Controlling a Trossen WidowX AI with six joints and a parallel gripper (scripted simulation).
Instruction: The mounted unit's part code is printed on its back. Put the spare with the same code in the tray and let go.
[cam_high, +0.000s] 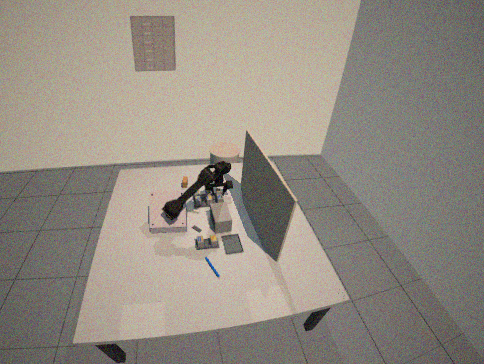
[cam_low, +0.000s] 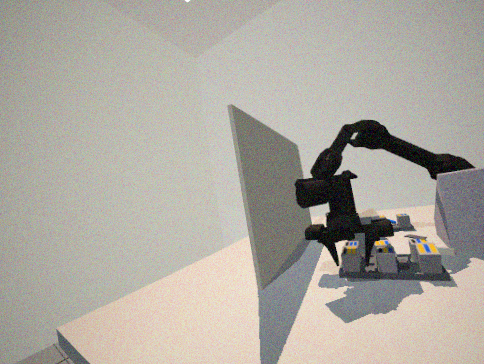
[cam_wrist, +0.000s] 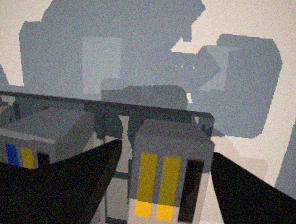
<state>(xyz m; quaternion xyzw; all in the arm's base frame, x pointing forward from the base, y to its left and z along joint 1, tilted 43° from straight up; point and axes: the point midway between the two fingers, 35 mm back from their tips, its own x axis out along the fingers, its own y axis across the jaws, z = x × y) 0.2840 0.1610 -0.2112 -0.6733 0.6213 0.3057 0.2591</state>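
Now: the flat grey tray 6 cm ahead of my gripper tip, 42 cm to the right of it and 1 cm below it. Round my gripper tip: small orange block: 24 cm behind, 14 cm to the left, 1 cm above; then grey spare: 3 cm above; then grey mounted unit: 24 cm to the right, 3 cm above.
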